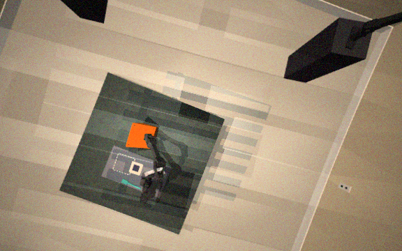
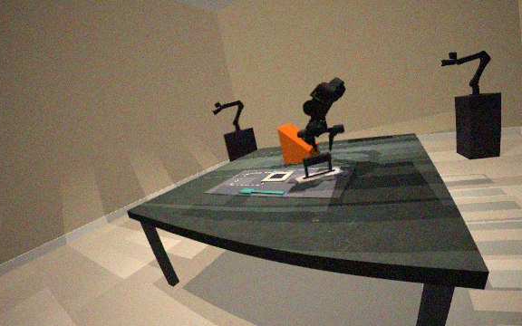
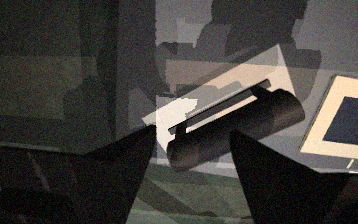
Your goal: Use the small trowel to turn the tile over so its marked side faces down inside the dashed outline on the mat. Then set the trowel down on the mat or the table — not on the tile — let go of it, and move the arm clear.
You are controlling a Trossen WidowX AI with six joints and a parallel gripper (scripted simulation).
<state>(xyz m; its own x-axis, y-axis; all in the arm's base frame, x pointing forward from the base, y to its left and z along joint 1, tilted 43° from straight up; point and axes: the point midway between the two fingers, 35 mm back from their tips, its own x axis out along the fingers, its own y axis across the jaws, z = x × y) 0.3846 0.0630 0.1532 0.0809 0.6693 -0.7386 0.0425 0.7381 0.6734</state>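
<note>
Now: gripper tip 3 cm past the grey trowel, 2 cm to the left of it and 6 cm above it. Also, from my gripper tip: grey mat (22 cm to the right, 12 cm below); then tile (3 cm behind, 23 cm to the right, 10 cm below); then teal trowel (14 cm ahead, 27 cm to the right, 10 cm below).
</note>
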